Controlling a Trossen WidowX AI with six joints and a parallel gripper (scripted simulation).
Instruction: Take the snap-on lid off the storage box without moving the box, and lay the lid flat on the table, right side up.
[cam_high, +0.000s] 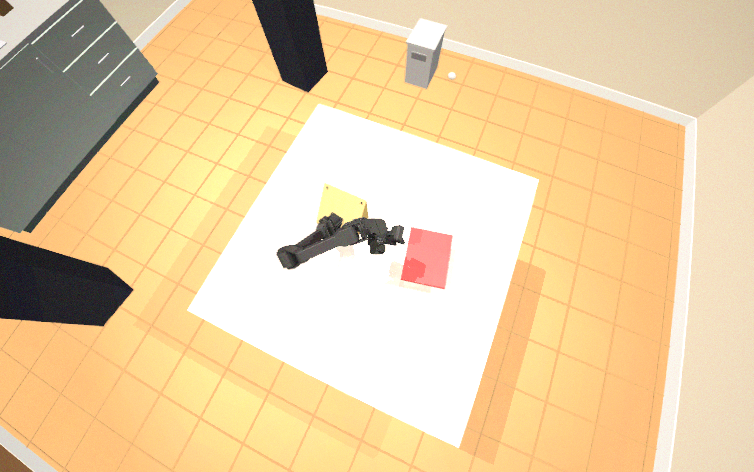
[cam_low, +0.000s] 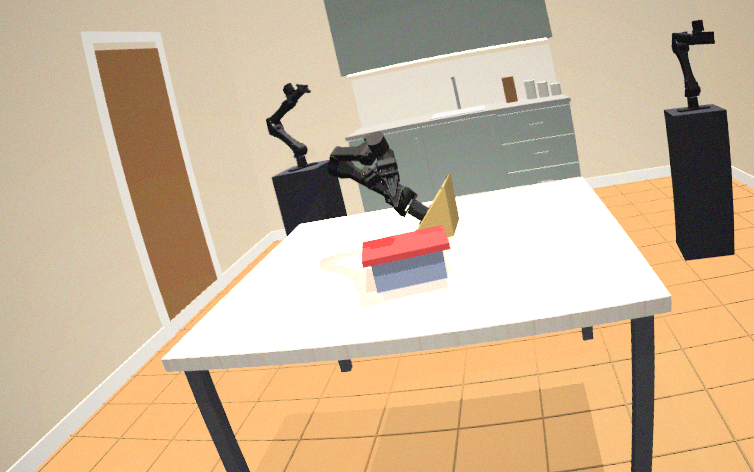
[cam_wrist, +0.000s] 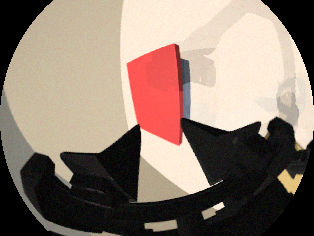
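My gripper tip is now 12 cm short of the red lid, 4 cm to the right of it and 10 cm above it. From my gripper tip the other things lie so: blue-grey storage box 12 cm ahead, 4 cm to the left, 15 cm below.
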